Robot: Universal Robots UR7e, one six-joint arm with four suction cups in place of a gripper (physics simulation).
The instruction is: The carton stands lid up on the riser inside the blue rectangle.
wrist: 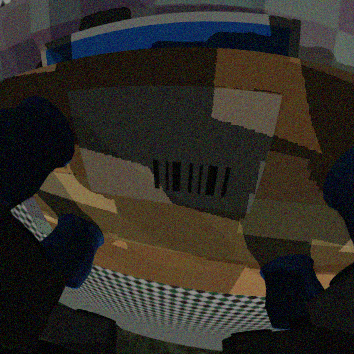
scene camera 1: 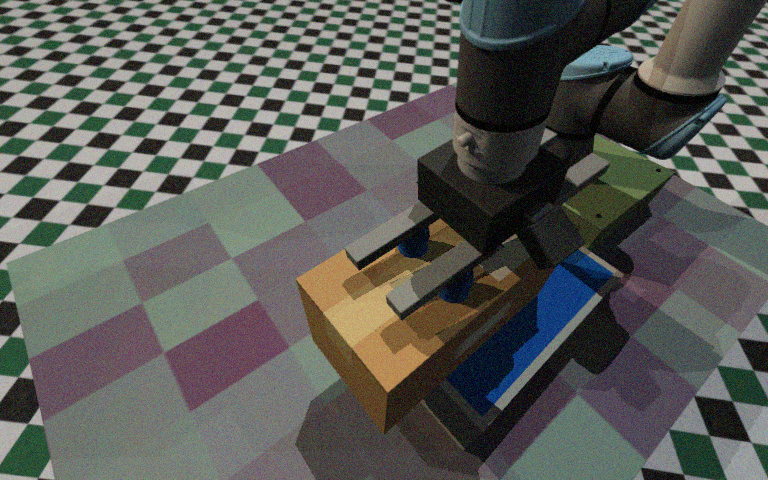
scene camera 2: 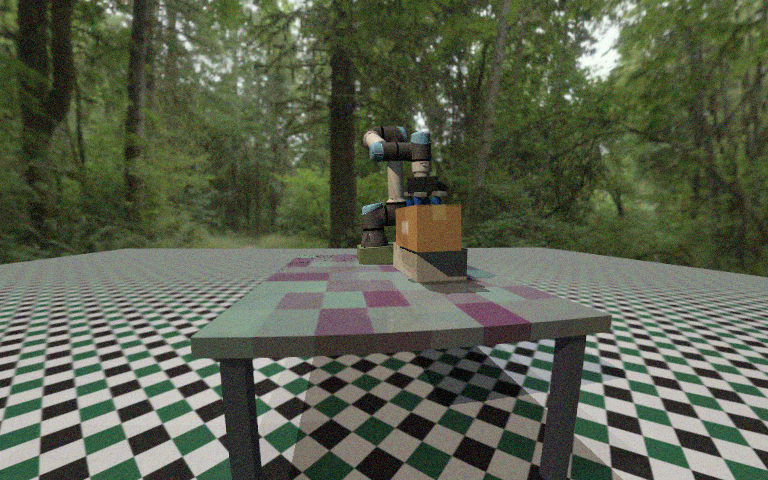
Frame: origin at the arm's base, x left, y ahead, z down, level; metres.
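Seen in the pictures: hand, its tool point: (wrist: 186,211); arm's base, origin of its link: (scene camera 2: 374,245).
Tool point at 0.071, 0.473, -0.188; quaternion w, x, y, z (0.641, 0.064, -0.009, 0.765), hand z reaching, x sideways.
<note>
Pixels of each thing's top centre, then the offset from my tool point to it, as dx, dy, dz. "*": a spot on its surface instead.
- orange-brown carton, centre of its top: (wrist: 269,237) (scene camera 1: 448,251) (scene camera 2: 424,206) -0.011, +0.042, -0.005
- barcode label, centre of its top: (wrist: 160,154) (scene camera 1: 504,249) +0.032, -0.008, -0.005
- riser, centre of its top: (wrist: 146,97) (scene camera 1: 506,294) (scene camera 2: 425,244) +0.051, -0.071, +0.153
- blue rectangle, a spot on its surface: (wrist: 135,37) * +0.126, -0.075, +0.153
The orange-brown carton (scene camera 1: 362,316) (scene camera 2: 436,232) (wrist: 170,250) is upright, with a tape strip along its top face and a barcode label (wrist: 115,115). The riser (scene camera 1: 526,390) (scene camera 2: 450,266) is below it. Part of the blue rectangle (scene camera 1: 572,288) (wrist: 135,37) shows along one long side of the carton; the carton's near end reaches out past the riser in scene camera 1. No gap shows between carton and riser in scene camera 2; the contact itself is hidden. My gripper (scene camera 1: 434,271) (scene camera 2: 421,200) (wrist: 185,215) has its blue cups against the carton's top face, holding it.
The green base block (scene camera 1: 628,192) (scene camera 2: 373,254) of the arm stands behind the riser. The patchwork table (scene camera 1: 226,353) (scene camera 2: 396,339) extends in front and to the left. Dark shadows lie on the table around the riser.
</note>
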